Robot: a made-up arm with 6 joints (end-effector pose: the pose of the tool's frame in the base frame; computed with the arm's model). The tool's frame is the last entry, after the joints.
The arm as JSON. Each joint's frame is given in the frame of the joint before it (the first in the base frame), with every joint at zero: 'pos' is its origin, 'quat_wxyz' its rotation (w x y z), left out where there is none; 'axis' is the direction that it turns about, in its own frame. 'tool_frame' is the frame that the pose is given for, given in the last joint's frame.
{
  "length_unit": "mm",
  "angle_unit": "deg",
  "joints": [
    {
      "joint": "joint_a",
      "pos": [
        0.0,
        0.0,
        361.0
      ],
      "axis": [
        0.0,
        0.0,
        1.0
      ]
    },
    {
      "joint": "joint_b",
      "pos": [
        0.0,
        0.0,
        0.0
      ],
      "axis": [
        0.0,
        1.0,
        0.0
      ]
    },
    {
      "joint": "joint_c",
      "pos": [
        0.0,
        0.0,
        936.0
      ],
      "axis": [
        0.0,
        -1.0,
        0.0
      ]
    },
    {
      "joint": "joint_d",
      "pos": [
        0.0,
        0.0,
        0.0
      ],
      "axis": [
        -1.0,
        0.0,
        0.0
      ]
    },
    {
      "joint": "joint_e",
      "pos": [
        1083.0,
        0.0,
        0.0
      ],
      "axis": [
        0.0,
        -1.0,
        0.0
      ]
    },
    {
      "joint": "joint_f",
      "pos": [
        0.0,
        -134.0,
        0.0
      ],
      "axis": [
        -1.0,
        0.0,
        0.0
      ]
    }
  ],
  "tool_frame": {
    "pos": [
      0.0,
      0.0,
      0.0
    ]
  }
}
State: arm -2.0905 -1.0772 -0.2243 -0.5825 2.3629 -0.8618
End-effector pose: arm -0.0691 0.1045 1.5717 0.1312 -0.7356 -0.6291 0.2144
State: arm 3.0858 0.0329 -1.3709 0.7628 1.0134 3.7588
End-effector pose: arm -0.2962 0.1136 0.2439 0.0770 -0.3631 0.8379 0.4002
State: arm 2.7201 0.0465 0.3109 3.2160 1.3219 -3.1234
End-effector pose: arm -1.0506 0.3246 1.5694 0.2019 -0.5003 0.0723 0.8389
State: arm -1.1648 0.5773 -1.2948 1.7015 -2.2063 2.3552
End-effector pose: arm 0.1410 -0.2837 0.0717 0.3945 -0.1800 -0.2897 -0.8532
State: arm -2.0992 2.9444 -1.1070 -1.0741 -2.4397 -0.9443
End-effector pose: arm 0.1407 0.3677 0.3704 0.7091 0.2509 0.0597 -0.6563
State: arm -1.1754 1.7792 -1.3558 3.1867 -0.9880 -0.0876
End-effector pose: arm 0.0591 0.2059 0.1662 0.5134 -0.3858 0.2794 0.7138
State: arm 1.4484 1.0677 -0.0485 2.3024 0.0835 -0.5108
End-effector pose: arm 0.0803 1.3857 -0.1169 0.1026 -0.6945 -0.1806 0.6889
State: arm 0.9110 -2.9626 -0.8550 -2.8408 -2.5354 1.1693
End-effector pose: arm -0.5218 -0.4639 0.3909 0.4976 0.4138 0.6175 -0.4471
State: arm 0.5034 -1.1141 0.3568 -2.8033 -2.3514 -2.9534
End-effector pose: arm -0.6635 -0.2211 1.8469 0.3272 -0.1152 0.9325 0.1005
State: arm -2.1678 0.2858 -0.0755 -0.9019 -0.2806 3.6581
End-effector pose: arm -0.7657 -0.9786 0.7779 0.3415 -0.4875 0.8021 -0.0488
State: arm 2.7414 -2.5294 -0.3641 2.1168 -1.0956 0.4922
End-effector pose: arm 1.1143 -0.5469 0.4280 0.9705 0.0194 -0.0574 0.2335
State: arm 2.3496 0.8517 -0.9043 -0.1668 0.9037 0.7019
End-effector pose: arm -0.2452 0.4366 -0.0828 0.2707 -0.4957 -0.1107 0.8178
